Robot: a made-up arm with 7 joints. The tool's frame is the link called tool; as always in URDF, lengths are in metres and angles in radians. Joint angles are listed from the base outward. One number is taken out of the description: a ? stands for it. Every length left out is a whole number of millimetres.
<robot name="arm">
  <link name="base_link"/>
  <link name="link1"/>
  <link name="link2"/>
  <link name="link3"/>
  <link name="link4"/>
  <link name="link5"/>
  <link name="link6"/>
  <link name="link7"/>
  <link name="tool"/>
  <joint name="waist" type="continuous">
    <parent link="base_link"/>
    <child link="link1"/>
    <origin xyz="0 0 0.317"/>
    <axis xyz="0 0 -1"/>
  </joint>
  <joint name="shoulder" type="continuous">
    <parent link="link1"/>
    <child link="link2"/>
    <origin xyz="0 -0.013 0"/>
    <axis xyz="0 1 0"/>
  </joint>
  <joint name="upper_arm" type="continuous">
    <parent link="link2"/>
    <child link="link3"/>
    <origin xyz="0 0 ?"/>
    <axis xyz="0 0 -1"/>
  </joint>
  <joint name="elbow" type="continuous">
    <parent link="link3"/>
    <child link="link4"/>
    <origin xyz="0 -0.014 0"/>
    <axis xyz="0 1 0"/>
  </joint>
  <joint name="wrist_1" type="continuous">
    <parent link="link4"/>
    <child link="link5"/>
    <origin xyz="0 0 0.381"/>
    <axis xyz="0 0 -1"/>
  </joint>
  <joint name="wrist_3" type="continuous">
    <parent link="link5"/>
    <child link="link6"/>
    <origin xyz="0 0 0"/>
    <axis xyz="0 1 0"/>
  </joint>
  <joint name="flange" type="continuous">
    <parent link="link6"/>
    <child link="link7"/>
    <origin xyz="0 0 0.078"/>
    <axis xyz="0 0 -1"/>
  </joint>
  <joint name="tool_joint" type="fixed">
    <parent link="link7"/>
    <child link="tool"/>
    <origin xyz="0 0 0" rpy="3.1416 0 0"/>
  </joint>
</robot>
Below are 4 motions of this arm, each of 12 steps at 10 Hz.
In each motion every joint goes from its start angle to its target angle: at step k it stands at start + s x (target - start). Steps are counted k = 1, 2, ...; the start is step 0. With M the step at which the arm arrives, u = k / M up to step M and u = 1 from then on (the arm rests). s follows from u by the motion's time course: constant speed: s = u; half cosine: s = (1 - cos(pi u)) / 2; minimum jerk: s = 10 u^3 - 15 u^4 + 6 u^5.
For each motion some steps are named. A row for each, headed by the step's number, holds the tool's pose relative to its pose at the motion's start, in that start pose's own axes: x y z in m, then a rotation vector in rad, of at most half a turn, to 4 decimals.
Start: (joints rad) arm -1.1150 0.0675 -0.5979 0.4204 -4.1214 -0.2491 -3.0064
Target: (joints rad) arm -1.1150 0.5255 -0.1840 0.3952 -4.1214 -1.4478 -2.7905
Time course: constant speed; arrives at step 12
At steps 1, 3, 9, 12:
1: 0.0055 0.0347 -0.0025 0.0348 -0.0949 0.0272
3: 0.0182 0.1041 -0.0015 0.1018 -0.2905 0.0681
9: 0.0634 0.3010 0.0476 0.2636 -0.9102 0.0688
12: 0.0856 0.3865 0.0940 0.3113 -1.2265 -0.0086

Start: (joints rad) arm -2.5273 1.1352 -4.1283 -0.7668 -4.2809 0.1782 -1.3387
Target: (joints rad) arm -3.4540 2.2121 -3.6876 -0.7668 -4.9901 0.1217 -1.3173
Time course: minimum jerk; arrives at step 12
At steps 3, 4, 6, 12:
3: -0.1046 0.0320 -0.0355 0.0411 0.1152 -0.1151
4: -0.2156 0.0756 -0.0575 0.0770 0.2445 -0.2195
6: -0.5169 0.2235 -0.0272 0.1359 0.6422 -0.4225
12: -0.9174 0.3944 0.3242 0.0787 1.3878 -0.4362

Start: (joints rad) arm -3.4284 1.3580 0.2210 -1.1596 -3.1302 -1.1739 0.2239
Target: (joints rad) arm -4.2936 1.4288 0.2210 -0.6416 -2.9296 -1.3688 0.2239
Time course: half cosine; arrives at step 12
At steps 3, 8, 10, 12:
3: 0.0080 0.0727 -0.0182 0.1148 0.0625 -0.0055
8: 0.0566 0.4077 0.0326 0.5887 0.2786 0.1293
10: 0.0718 0.5056 0.0913 0.7225 0.3233 0.2182
12: 0.0768 0.5394 0.1176 0.7692 0.3364 0.2559

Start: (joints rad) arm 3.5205 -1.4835 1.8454 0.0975 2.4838 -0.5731 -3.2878
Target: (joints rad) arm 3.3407 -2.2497 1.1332 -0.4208 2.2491 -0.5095 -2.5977
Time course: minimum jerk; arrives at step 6
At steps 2, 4, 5, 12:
2: -0.0631 0.0975 0.0358 -0.0465 0.1312 -0.0748
4: -0.1881 0.4124 0.2671 0.0341 0.6765 -0.1765
5: -0.1966 0.5028 0.3767 0.1268 0.8675 -0.1704
12: -0.1962 0.5199 0.4010 0.1495 0.9067 -0.1671

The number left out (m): 0.422
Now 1 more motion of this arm.
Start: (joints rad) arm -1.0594 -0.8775 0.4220 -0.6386 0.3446 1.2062 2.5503
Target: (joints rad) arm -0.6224 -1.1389 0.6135 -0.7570 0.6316 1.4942 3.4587
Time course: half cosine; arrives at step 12
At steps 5, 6, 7, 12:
5: 0.0463 0.0814 0.1298 -0.0941 -0.1857 0.4670
6: 0.0553 0.1079 0.1794 -0.1418 -0.2482 0.6157
7: 0.0604 0.1330 0.2308 -0.1969 -0.3086 0.7561
12: 0.0540 0.1931 0.3852 -0.3922 -0.4639 1.1080

